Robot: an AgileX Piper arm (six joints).
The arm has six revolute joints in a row. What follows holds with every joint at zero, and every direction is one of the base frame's. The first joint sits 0.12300 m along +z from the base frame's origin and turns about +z. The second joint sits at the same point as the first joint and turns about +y. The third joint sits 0.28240 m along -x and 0.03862 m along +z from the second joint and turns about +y. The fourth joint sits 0.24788 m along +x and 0.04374 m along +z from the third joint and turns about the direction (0.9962, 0, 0.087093). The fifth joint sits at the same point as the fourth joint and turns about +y. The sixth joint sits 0.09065 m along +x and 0.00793 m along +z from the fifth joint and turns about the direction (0.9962, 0, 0.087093). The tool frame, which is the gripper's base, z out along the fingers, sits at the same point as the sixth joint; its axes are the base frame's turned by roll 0.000, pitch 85.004 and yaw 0.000 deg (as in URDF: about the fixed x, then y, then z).
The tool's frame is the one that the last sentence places.
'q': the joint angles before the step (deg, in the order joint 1, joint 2, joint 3, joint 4, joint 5, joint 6). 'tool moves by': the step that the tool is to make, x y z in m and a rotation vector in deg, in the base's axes. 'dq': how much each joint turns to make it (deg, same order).
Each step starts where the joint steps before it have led.
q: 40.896, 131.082, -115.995, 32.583, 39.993, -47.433
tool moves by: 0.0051, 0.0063, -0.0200, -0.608, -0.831, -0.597
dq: 0.378, 2.657, -0.469, -0.395, -2.655, -0.513
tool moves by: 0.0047, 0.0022, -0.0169, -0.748, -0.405, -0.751
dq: 0.029, 1.992, -0.056, -0.466, -1.985, -0.202
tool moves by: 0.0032, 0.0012, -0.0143, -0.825, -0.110, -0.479
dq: 0.006, 1.618, -0.014, -0.479, -1.313, -0.078
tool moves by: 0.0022, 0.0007, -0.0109, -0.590, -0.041, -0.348
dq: -0.005, 1.221, 0.007, -0.273, -0.983, -0.097
